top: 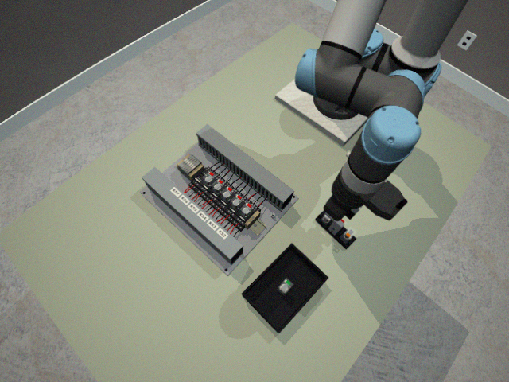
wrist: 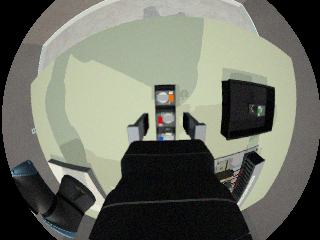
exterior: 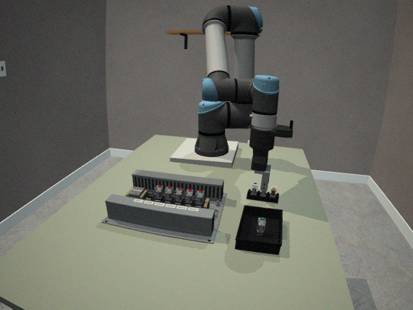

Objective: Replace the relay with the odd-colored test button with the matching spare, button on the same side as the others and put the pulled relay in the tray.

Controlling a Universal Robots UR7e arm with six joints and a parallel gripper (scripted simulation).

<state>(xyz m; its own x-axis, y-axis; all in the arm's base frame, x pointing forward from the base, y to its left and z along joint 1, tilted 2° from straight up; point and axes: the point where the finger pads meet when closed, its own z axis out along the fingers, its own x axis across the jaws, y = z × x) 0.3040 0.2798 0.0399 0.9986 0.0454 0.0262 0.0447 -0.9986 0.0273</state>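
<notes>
Now: the black spare holder 6 cm below my hand. Round my hand: orange-button relay: 4 cm below, 3 cm to the left; then black tray: 19 cm ahead, 5 cm below, 2 cm to the left; then blue-button relay: 4 cm below, 3 cm to the right.
</notes>
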